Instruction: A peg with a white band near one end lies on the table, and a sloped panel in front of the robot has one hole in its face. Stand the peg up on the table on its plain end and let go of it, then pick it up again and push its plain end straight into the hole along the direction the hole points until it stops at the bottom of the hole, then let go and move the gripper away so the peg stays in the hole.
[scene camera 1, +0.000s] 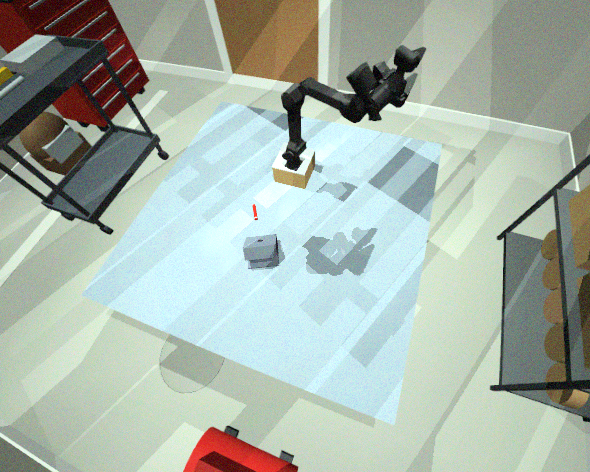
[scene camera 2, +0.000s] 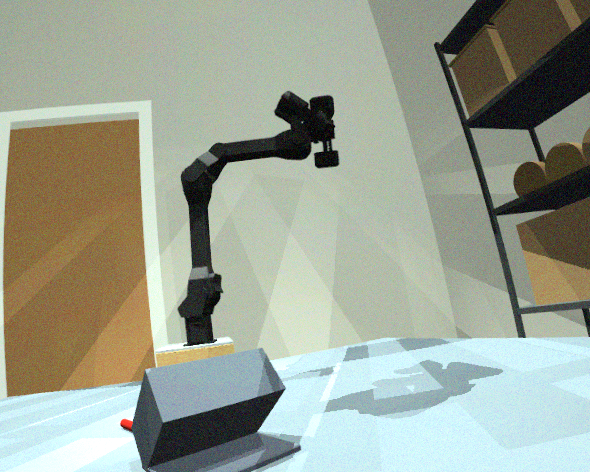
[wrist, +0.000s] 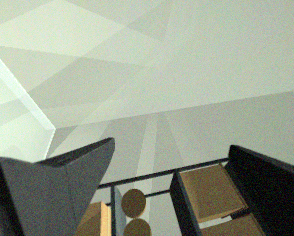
Observation:
My gripper (scene camera 1: 420, 61) is open, with nothing in its grasp. I also see a grey sloped panel (scene camera 1: 252, 249).
My gripper shows as well in scene camera 2 (scene camera 2: 329, 137) and in the wrist view (wrist: 170, 146).

